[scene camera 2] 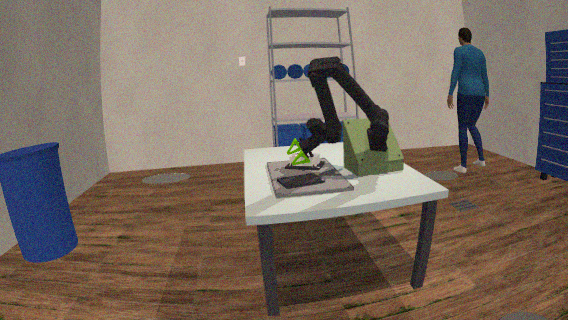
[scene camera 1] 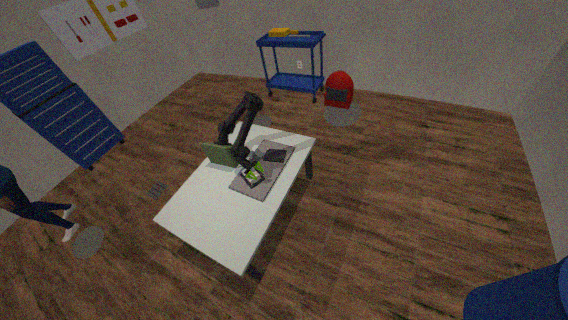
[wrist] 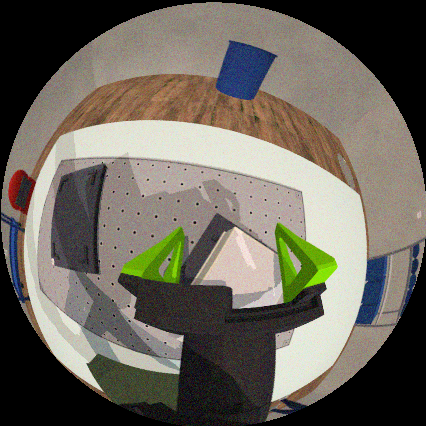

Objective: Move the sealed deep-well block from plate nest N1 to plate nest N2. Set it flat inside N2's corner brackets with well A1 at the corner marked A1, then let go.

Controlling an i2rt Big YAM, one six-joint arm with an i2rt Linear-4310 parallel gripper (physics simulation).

same spot on grey perforated plate: (scene camera 2: 334,180) = (wrist: 60,289)
